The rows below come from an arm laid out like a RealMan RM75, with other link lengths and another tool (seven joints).
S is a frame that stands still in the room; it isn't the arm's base.
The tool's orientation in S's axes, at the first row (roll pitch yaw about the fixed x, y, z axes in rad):
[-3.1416, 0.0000, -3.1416]
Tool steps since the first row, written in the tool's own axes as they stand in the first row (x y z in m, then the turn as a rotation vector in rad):
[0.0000, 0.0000, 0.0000, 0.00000, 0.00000, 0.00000]
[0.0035, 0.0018, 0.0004, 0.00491, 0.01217, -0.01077]
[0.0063, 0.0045, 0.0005, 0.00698, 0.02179, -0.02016]
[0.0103, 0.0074, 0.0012, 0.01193, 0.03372, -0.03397]
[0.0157, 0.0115, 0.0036, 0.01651, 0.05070, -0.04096]
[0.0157, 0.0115, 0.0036, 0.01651, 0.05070, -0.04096]
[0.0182, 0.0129, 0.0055, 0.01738, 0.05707, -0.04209]
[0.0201, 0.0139, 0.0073, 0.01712, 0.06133, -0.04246]
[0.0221, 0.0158, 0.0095, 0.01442, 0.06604, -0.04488]
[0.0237, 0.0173, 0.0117, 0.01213, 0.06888, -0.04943]
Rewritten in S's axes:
[0.0000, 0.0000, 0.0000, 0.00000, 0.00000, 0.00000]
[-0.0035, 0.0018, -0.0004, -0.00491, 0.01217, 0.01077]
[-0.0063, 0.0045, -0.0005, -0.00698, 0.02179, 0.02016]
[-0.0103, 0.0074, -0.0012, -0.01193, 0.03372, 0.03397]
[-0.0157, 0.0115, -0.0036, -0.01651, 0.05070, 0.04096]
[-0.0157, 0.0115, -0.0036, -0.01651, 0.05070, 0.04096]
[-0.0182, 0.0129, -0.0055, -0.01738, 0.05707, 0.04209]
[-0.0201, 0.0139, -0.0073, -0.01712, 0.06133, 0.04246]
[-0.0221, 0.0158, -0.0095, -0.01442, 0.06604, 0.04488]
[-0.0237, 0.0173, -0.0117, -0.01213, 0.06888, 0.04943]

